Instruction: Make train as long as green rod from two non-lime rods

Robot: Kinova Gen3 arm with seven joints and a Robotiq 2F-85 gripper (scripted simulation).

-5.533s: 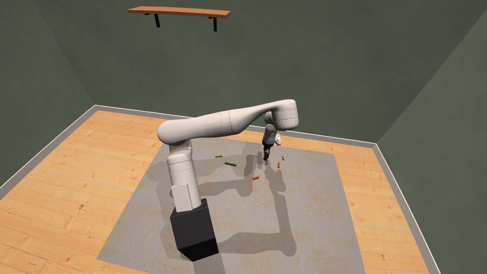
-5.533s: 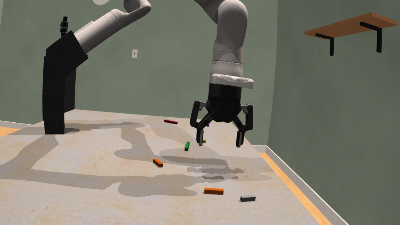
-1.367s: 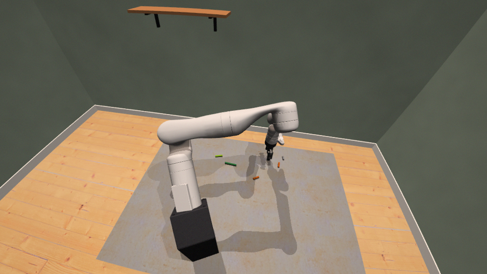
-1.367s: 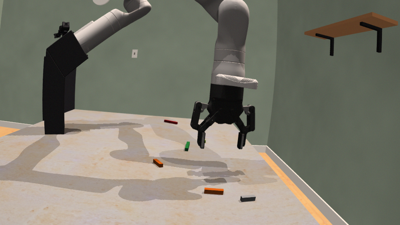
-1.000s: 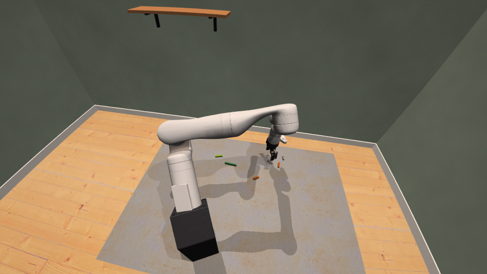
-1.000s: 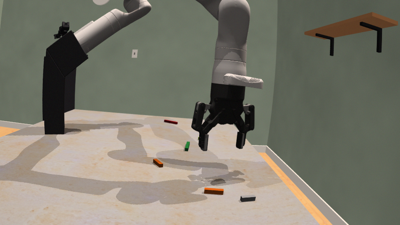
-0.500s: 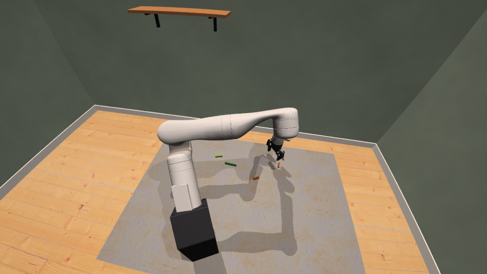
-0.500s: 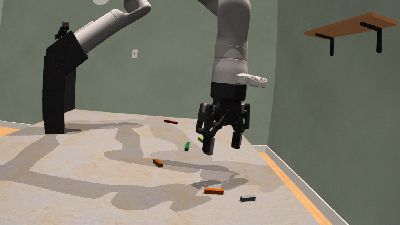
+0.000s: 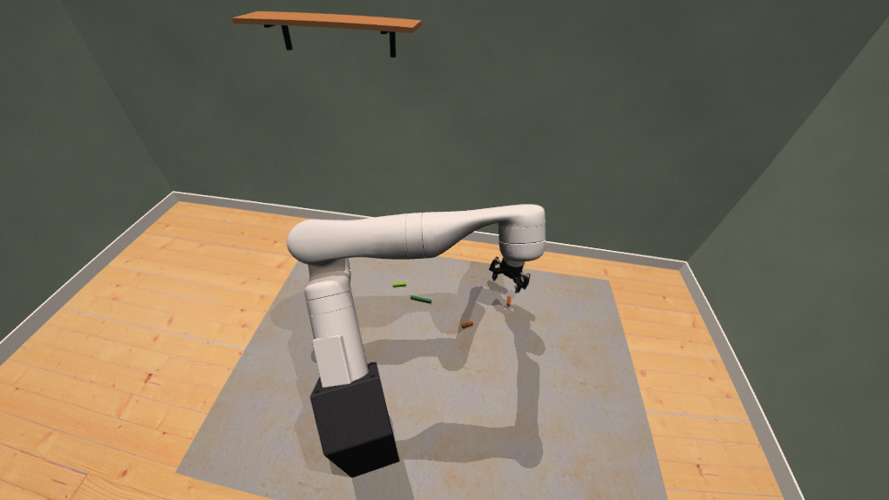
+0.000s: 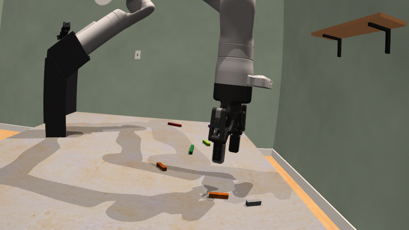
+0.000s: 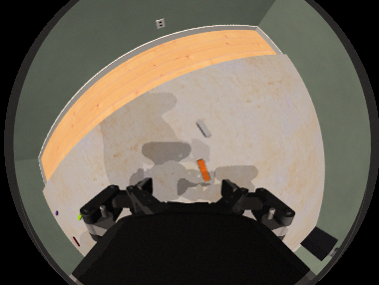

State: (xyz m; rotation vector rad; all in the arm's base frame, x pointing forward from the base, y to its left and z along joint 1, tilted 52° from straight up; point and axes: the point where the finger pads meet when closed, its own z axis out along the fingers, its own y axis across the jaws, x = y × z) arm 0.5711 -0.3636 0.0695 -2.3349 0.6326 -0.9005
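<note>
Now: the orange rod 8 cm below my hand, 3 cm to the right of it and 1 cm behind it. The rest, counted from my hand: green rod 29 cm to the left, 11 cm behind, 8 cm below; lime rod 39 cm to the left, 8 cm below, 8 cm behind; grey rod 8 cm below, 7 cm ahead, 5 cm to the right.
</note>
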